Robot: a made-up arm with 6 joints. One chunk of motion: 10 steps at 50 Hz.
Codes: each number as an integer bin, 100 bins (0 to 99) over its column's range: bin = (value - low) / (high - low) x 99, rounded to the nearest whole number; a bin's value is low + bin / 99 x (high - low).
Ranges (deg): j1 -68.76..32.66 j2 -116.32..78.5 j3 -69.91..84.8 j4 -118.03..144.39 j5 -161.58..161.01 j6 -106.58..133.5
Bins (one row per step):
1: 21 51 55 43 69 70
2: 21 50 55 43 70 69
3: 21 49 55 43 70 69
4: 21 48 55 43 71 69
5: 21 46 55 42 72 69
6: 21 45 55 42 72 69
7: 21 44 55 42 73 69
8: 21 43 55 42 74 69
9: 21 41 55 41 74 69
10: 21 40 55 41 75 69
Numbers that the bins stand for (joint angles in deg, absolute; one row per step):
1: -47.25 -15.96 16.04 -4.05 63.26 63.17
2: -47.25 -17.93 16.04 -4.05 66.51 60.75
3: -47.25 -19.89 16.04 -4.05 66.51 60.75
4: -47.25 -21.86 16.04 -4.05 69.77 60.75
5: -47.25 -25.80 16.04 -6.70 73.03 60.75
6: -47.25 -27.77 16.04 -6.70 73.03 60.75
7: -47.25 -29.73 16.04 -6.70 76.29 60.75
8: -47.25 -31.70 16.04 -6.70 79.55 60.75
9: -47.25 -35.64 16.04 -9.35 79.55 60.75
10: -47.25 -37.60 16.04 -9.35 82.81 60.75

